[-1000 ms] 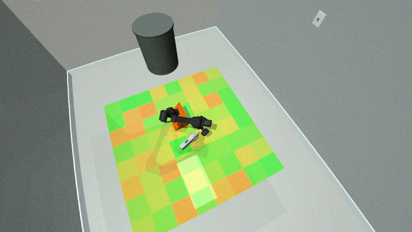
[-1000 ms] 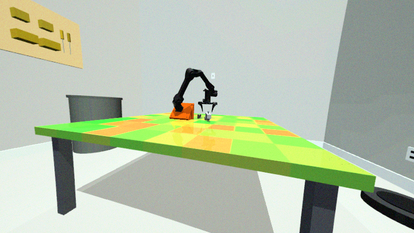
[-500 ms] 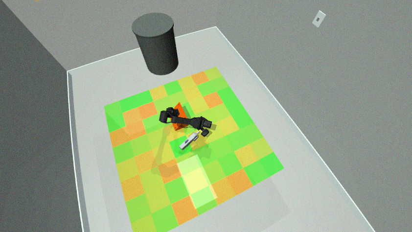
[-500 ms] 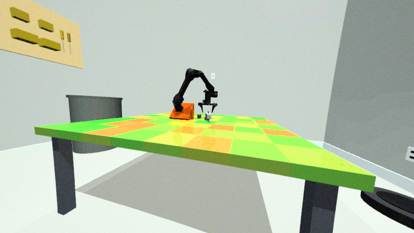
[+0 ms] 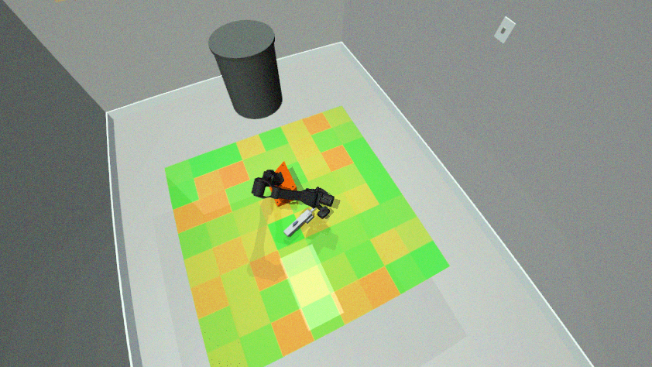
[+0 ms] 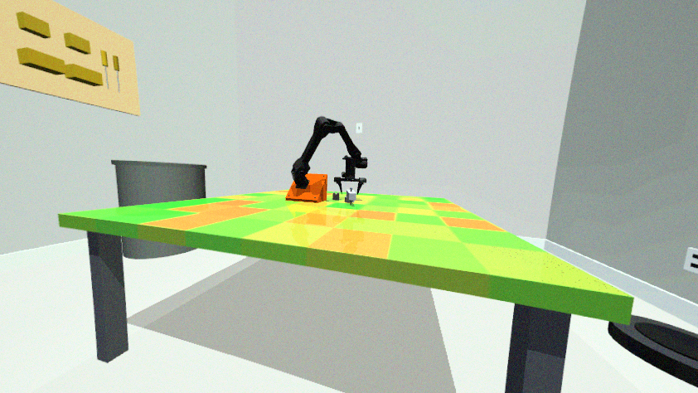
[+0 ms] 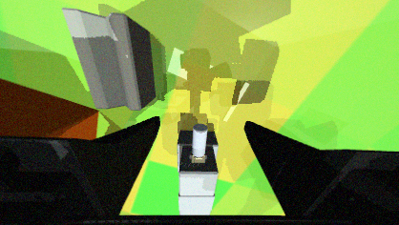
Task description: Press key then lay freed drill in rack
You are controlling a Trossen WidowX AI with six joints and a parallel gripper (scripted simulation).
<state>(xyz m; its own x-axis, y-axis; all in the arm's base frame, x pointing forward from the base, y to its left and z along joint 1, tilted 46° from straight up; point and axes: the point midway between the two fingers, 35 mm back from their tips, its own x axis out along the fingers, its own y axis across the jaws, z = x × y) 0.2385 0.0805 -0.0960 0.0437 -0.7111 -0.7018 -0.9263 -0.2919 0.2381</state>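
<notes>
The drill lies 2 cm ahead of my gripper tip, 6 cm to the right of it and 1 cm above it. Round my gripper tip: light grey elongated block: 4 cm ahead, 11 cm to the right.
</notes>
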